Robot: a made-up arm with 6 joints. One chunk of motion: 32 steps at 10 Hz.
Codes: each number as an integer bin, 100 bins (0 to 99) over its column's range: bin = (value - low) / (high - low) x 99, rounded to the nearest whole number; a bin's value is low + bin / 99 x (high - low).
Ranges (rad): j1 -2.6..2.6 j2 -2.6..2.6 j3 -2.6..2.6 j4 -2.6..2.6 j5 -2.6..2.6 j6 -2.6..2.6
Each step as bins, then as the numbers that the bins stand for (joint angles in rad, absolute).
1 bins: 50 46 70 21 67 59
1 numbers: 0.0263 -0.1838 1.0768 -1.4970 0.9192 0.4990
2 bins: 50 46 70 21 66 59
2 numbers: 0.0263 -0.1838 1.0768 -1.4970 0.8667 0.4990
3 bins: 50 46 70 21 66 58
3 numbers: 0.0263 -0.1838 1.0768 -1.4970 0.8667 0.4465
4 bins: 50 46 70 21 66 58
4 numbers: 0.0263 -0.1838 1.0768 -1.4970 0.8667 0.4465
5 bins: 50 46 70 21 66 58
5 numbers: 0.0263 -0.1838 1.0768 -1.4970 0.8667 0.4465
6 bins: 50 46 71 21 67 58
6 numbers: 0.0263 -0.1838 1.1293 -1.4970 0.9192 0.4465
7 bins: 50 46 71 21 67 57
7 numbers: 0.0263 -0.1838 1.1293 -1.4970 0.9192 0.3939
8 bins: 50 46 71 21 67 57
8 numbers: 0.0263 -0.1838 1.1293 -1.4970 0.9192 0.3939
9 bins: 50 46 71 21 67 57
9 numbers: 0.0263 -0.1838 1.1293 -1.4970 0.9192 0.3939
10 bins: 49 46 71 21 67 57
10 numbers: -0.0263 -0.1838 1.1293 -1.4970 0.9192 0.3939
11 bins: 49 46 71 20 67 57
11 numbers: -0.0263 -0.1838 1.1293 -1.5495 0.9192 0.3939
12 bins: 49 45 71 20 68 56
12 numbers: -0.0263 -0.2364 1.1293 -1.5495 0.9717 0.3414
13 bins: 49 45 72 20 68 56
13 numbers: -0.0263 -0.2364 1.1818 -1.5495 0.9717 0.3414
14 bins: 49 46 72 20 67 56
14 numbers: -0.0263 -0.1838 1.1818 -1.5495 0.9192 0.3414
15 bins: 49 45 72 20 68 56
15 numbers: -0.0263 -0.2364 1.1818 -1.5495 0.9717 0.3414
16 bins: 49 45 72 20 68 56
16 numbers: -0.0263 -0.2364 1.1818 -1.5495 0.9717 0.3414
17 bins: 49 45 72 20 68 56
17 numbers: -0.0263 -0.2364 1.1818 -1.5495 0.9717 0.3414
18 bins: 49 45 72 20 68 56
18 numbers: -0.0263 -0.2364 1.1818 -1.5495 0.9717 0.3414
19 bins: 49 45 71 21 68 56
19 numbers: -0.0263 -0.2364 1.1293 -1.4970 0.9717 0.3414
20 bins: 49 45 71 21 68 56
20 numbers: -0.0263 -0.2364 1.1293 -1.4970 0.9717 0.3414
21 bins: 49 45 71 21 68 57
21 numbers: -0.0263 -0.2364 1.1293 -1.4970 0.9717 0.3939
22 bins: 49 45 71 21 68 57
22 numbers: -0.0263 -0.2364 1.1293 -1.4970 0.9717 0.3939
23 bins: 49 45 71 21 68 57
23 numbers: -0.0263 -0.2364 1.1293 -1.4970 0.9717 0.3939
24 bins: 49 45 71 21 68 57
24 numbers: -0.0263 -0.2364 1.1293 -1.4970 0.9717 0.3939
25 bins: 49 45 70 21 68 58
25 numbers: -0.0263 -0.2364 1.0768 -1.4970 0.9717 0.4465
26 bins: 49 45 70 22 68 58
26 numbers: -0.0263 -0.2364 1.0768 -1.4444 0.9717 0.4465
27 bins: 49 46 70 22 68 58
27 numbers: -0.0263 -0.1838 1.0768 -1.4444 0.9717 0.4465
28 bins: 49 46 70 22 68 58
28 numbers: -0.0263 -0.1838 1.0768 -1.4444 0.9717 0.4465
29 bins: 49 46 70 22 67 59
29 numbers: -0.0263 -0.1838 1.0768 -1.4444 0.9192 0.4990
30 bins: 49 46 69 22 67 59
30 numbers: -0.0263 -0.1838 1.0242 -1.4444 0.9192 0.4990
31 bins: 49 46 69 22 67 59
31 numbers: -0.0263 -0.1838 1.0242 -1.4444 0.9192 0.4990
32 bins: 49 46 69 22 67 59
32 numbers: -0.0263 -0.1838 1.0242 -1.4444 0.9192 0.4990
